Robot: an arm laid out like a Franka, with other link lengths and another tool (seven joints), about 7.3 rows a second.
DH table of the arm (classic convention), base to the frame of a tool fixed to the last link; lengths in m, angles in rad. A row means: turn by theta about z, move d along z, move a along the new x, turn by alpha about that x. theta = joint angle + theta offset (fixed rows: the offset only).
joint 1: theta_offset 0  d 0.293  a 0  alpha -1.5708
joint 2: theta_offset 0  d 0  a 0  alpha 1.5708
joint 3: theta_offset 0  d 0.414  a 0.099  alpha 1.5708
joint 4: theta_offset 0  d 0  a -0.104  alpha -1.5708
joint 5: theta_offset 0  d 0.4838  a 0  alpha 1.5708
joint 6: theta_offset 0  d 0  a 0.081  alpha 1.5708
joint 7: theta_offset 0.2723  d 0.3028  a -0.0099  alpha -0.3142
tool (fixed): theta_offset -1.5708  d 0.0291  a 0  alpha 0
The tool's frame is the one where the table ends.
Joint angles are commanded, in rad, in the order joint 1, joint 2, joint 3, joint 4, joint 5, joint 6, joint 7. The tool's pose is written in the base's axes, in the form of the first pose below.
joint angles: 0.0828, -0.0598, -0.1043, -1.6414, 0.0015, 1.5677, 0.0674
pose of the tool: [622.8 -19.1 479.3 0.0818 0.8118 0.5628 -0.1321]
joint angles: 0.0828, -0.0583, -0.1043, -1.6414, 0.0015, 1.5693, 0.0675
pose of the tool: [623.6 -19.1 478.5 0.0818 0.8119 0.5627 -0.1321]
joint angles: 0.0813, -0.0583, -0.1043, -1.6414, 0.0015, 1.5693, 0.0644
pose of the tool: [623.6 -20.1 478.5 0.0819 0.8114 0.5634 -0.1321]
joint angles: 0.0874, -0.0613, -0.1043, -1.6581, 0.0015, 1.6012, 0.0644
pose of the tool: [629.8 -16.4 473.3 0.0875 0.8109 0.5650 -0.1244]
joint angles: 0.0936, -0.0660, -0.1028, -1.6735, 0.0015, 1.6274, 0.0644
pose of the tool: [634.0 -11.6 469.5 0.0922 0.8097 0.5674 -0.1178]
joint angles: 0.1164, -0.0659, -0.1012, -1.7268, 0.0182, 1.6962, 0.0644
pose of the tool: [643.0 9.5 444.6 0.0912 0.8049 0.5768 -0.1058]
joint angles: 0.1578, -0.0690, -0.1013, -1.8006, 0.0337, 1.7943, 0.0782
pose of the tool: [652.4 41.5 412.3 0.0931 0.8003 0.5856 -0.0893]
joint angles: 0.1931, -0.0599, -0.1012, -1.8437, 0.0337, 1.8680, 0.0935
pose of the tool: [661.8 65.7 387.8 0.0995 0.7961 0.5916 -0.0797]
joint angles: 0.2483, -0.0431, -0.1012, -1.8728, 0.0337, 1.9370, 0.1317
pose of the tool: [670.7 104.4 366.2 0.1048 0.7927 0.5965 -0.0693]
